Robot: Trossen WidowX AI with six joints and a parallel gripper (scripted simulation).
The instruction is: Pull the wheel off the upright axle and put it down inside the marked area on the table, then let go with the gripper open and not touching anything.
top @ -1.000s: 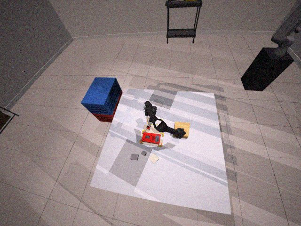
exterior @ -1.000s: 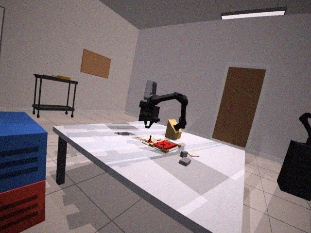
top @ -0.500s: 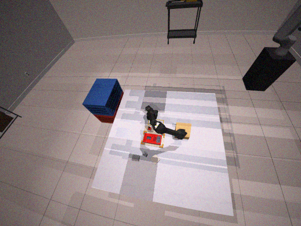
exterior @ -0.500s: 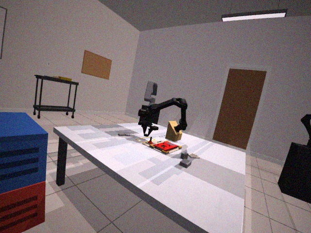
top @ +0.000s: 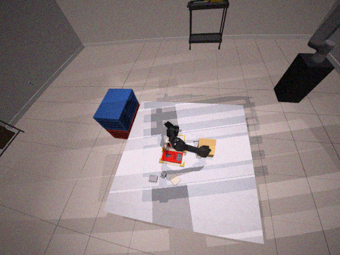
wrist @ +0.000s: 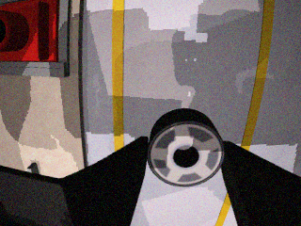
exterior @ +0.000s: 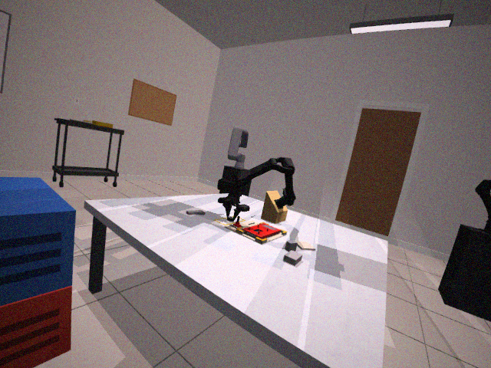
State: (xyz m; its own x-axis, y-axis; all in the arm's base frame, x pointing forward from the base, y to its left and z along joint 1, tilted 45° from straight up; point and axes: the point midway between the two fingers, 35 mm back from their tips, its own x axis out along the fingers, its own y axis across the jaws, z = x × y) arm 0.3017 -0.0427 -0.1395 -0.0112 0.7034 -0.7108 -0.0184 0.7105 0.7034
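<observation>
My gripper tip is now right at the dark wheel.
</observation>
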